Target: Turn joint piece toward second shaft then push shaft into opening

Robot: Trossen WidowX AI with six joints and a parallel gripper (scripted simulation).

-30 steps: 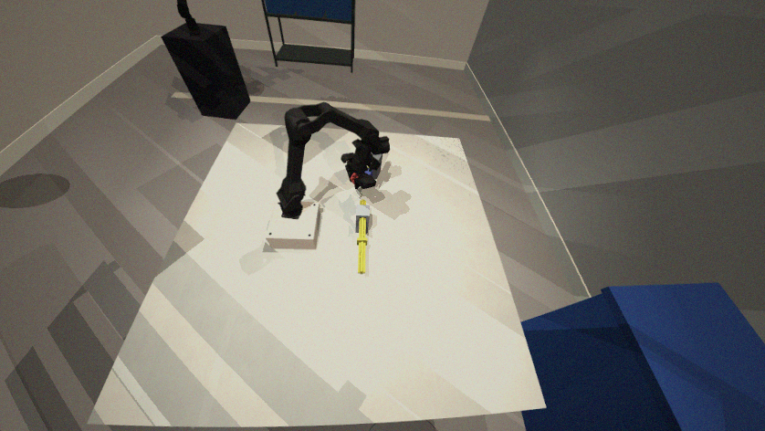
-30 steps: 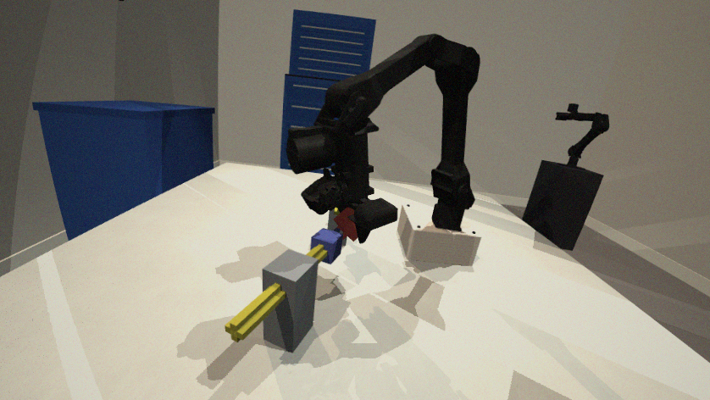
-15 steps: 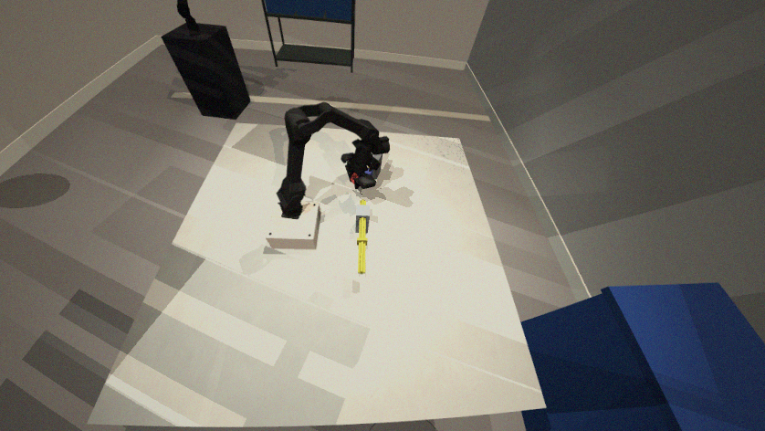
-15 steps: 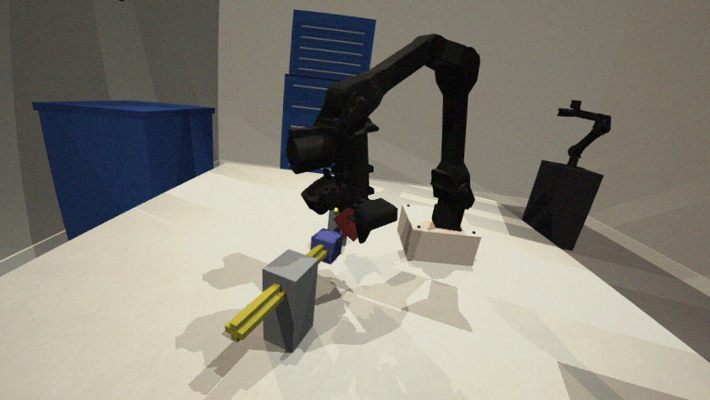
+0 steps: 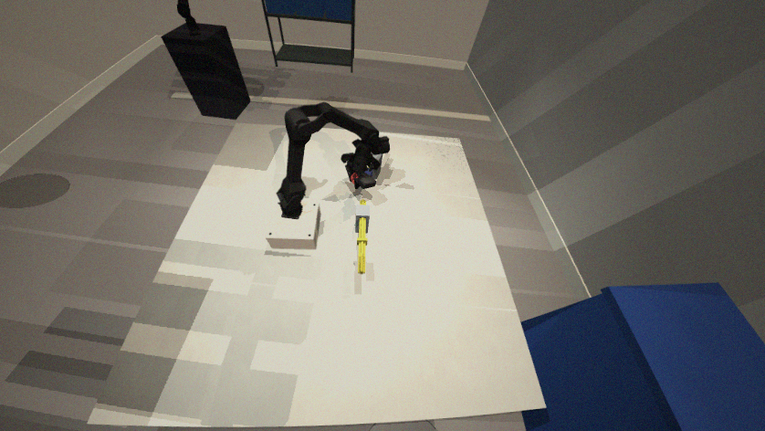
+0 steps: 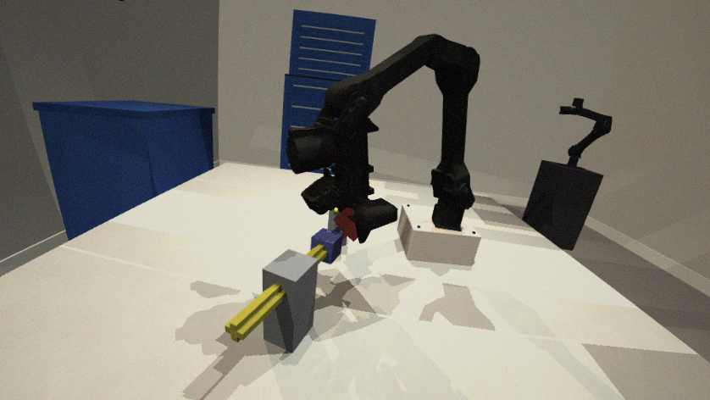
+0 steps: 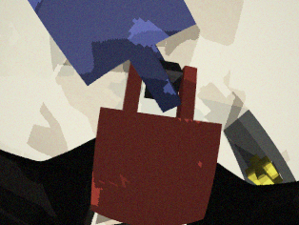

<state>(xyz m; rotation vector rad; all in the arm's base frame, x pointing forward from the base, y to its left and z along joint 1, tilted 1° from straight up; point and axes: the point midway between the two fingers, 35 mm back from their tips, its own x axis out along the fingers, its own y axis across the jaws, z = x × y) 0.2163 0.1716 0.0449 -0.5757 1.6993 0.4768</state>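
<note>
The red yoke is 20 mm ahead of my gripper tip, 10 mm to the left of it and 30 mm above it.
</note>
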